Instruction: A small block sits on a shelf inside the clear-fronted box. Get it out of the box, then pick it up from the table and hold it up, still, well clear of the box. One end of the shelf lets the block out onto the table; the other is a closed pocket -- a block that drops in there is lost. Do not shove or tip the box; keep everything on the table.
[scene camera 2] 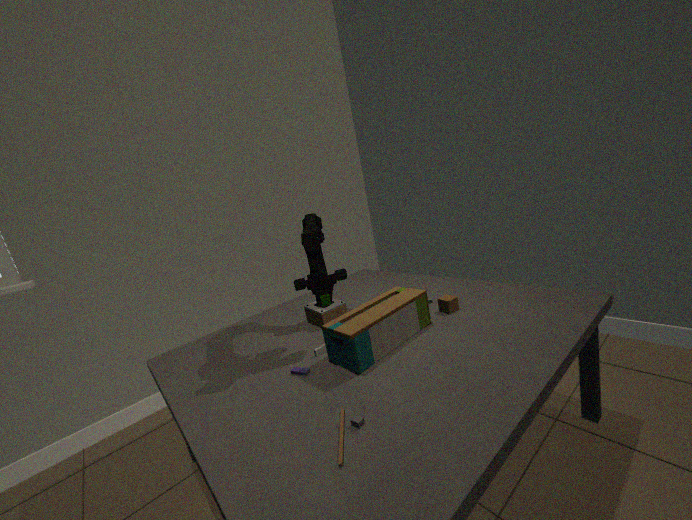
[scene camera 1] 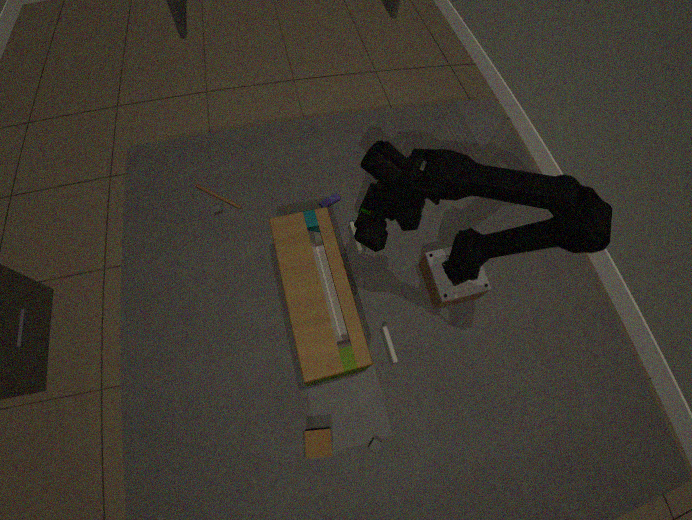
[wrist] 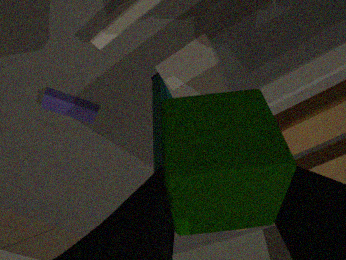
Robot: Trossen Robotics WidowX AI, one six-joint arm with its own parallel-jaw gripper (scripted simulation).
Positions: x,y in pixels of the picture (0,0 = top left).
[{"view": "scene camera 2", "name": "gripper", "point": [326,302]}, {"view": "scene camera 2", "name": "long wooden-topped box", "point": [357,339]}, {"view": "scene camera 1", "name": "gripper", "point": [357,219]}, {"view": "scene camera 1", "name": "long wooden-topped box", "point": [328,334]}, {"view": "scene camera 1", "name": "wooden cube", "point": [317,440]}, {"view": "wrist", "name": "gripper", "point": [215,173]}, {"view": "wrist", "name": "long wooden-topped box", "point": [288,57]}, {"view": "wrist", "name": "green block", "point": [226,164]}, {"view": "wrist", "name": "purple piece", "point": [65,104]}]
